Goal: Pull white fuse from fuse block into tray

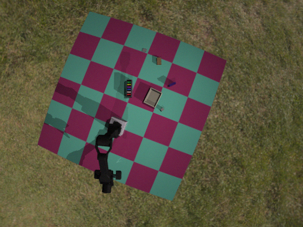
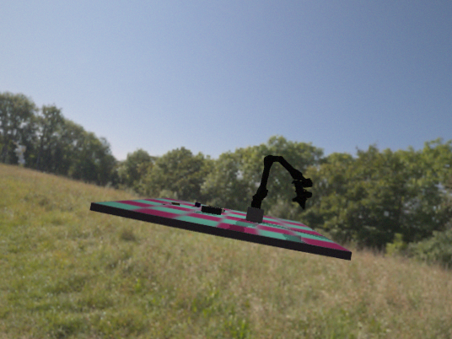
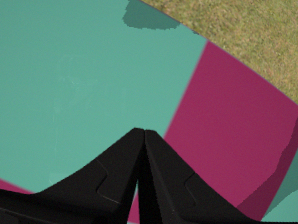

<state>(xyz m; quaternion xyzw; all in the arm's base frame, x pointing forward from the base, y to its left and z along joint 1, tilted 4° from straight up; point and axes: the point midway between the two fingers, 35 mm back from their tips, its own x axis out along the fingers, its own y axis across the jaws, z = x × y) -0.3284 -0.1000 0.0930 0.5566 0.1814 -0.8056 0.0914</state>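
Now: gripper tip 62 cm short of the white fuse, 14 cm to the right of it and 11 cm above it. Also, from my gripper tip: small grey cube 61 cm ahead, 15 cm to the right, 13 cm below; then beige tray 66 cm ahead, 13 cm below, 5 cm to the right; then brown block 96 cm ahead, 13 cm below, 4 cm to the left.
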